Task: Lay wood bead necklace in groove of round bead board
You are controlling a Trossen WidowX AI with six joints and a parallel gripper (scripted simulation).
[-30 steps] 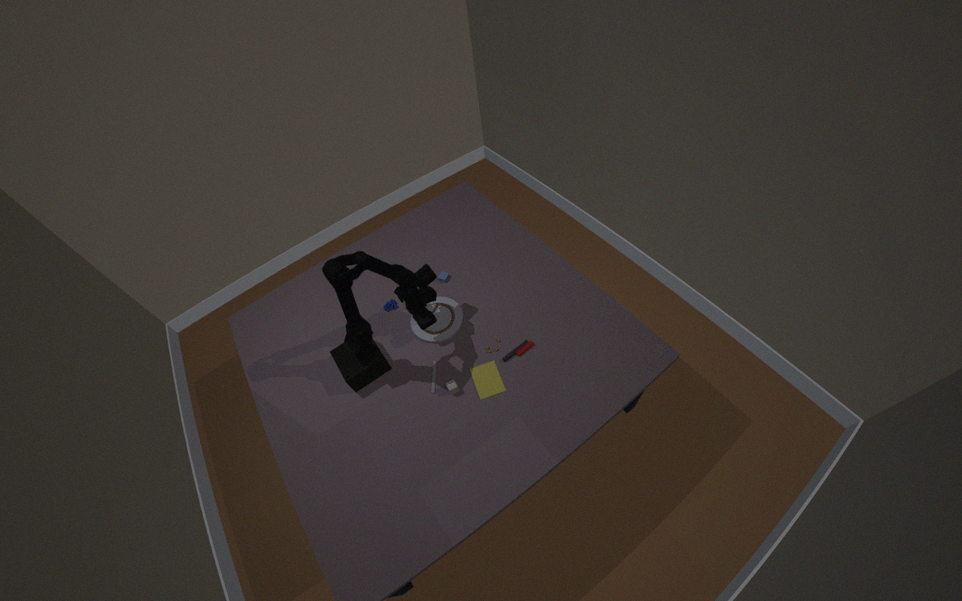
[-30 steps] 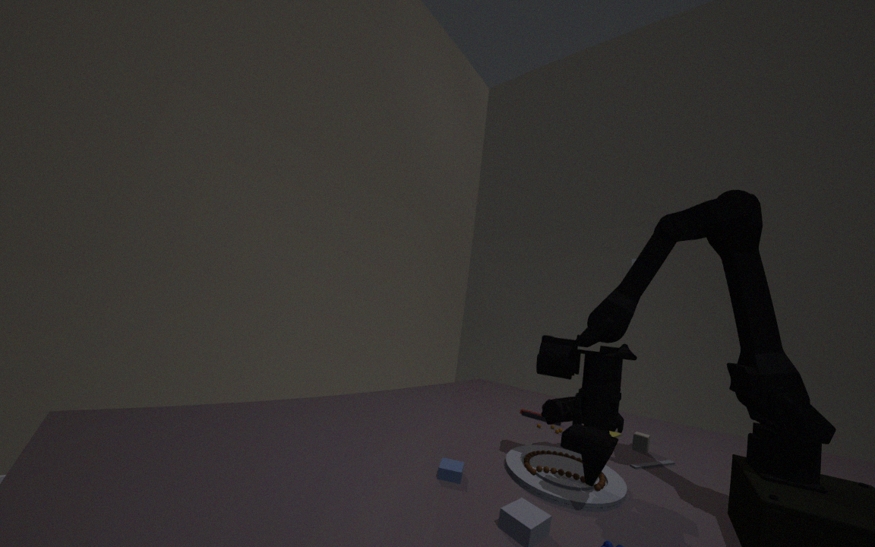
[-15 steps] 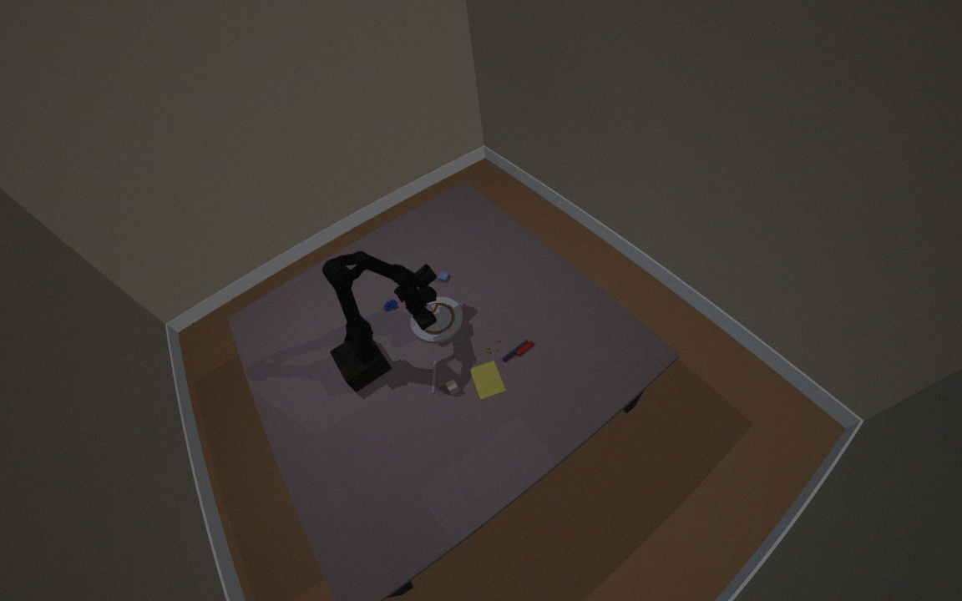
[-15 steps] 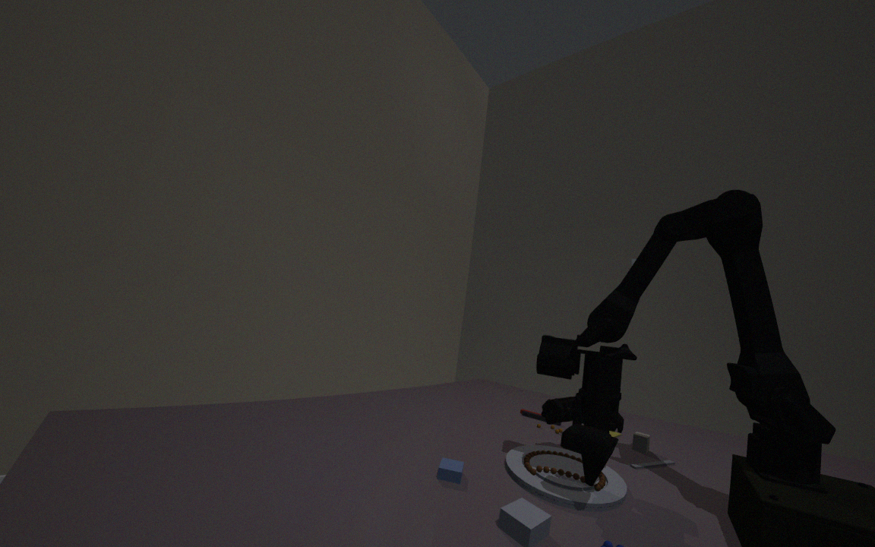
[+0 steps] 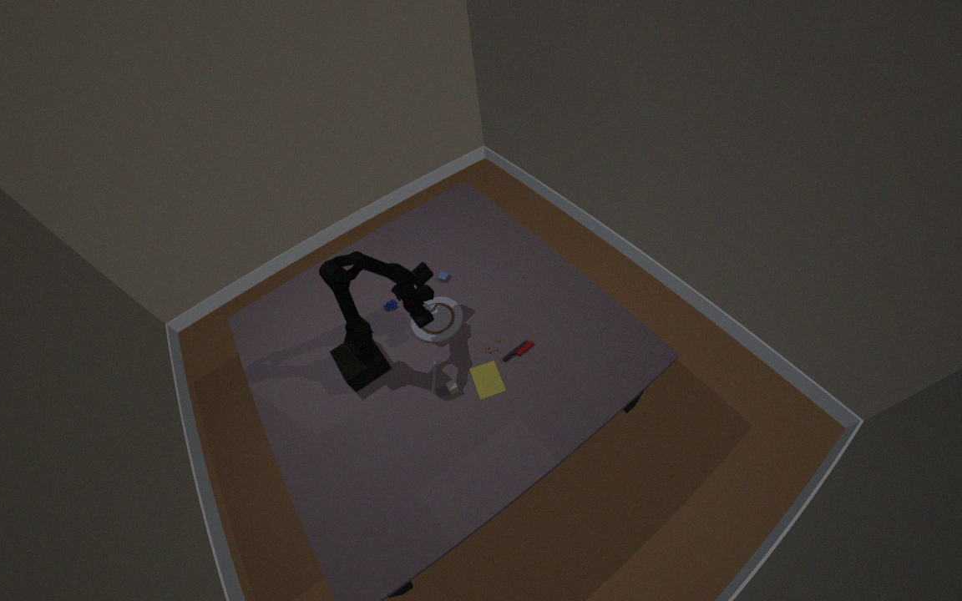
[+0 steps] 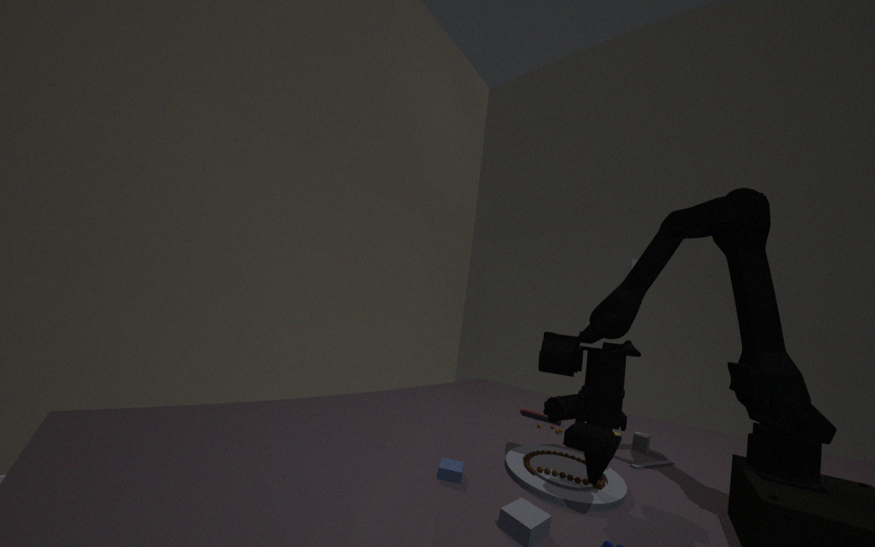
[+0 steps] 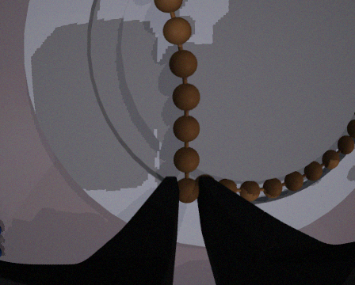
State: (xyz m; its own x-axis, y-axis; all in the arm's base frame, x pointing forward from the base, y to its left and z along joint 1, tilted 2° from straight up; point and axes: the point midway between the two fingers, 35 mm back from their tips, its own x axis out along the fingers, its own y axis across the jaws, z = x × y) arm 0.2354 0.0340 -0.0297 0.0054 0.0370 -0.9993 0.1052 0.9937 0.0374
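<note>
Now: gripper tip 5 cm short of the round bead board, 4 cm to the left of it and 1 cm above it. The rest, counted from my gripper tip: grey block 6 cm ahead, 15 cm to the left, 1 cm below; blue block 20 cm ahead, 10 cm to the left, 1 cm below; thin stick 10 cm behind, 22 cm to the right, 2 cm below.
</note>
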